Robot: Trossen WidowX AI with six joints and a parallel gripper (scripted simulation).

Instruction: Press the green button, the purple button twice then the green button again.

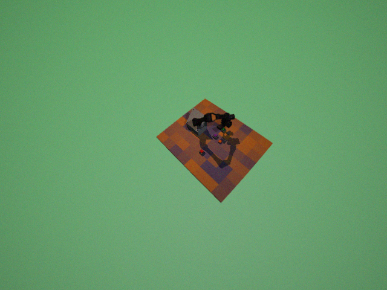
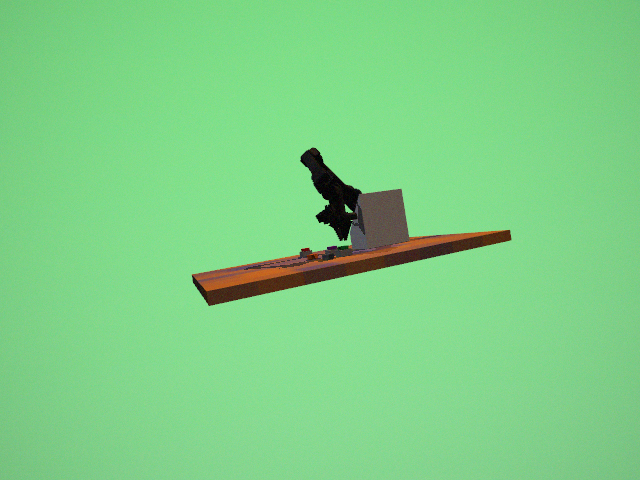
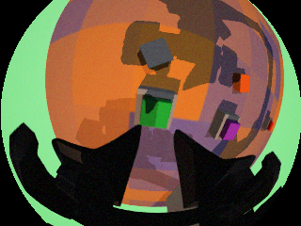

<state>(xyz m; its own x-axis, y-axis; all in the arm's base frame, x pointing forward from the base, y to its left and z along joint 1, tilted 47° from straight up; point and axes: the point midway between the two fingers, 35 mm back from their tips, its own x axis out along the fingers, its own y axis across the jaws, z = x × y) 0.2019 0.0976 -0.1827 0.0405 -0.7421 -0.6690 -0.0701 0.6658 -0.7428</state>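
Now: gripper tip 1 cm short of the green button and 3 cm above it. Round my gripper tip: purple button: 13 cm to the right, 3 cm below; orange block: 9 cm ahead, 14 cm to the right, 5 cm below; small grey block: 8 cm ahead, 2 cm to the left, 5 cm below.
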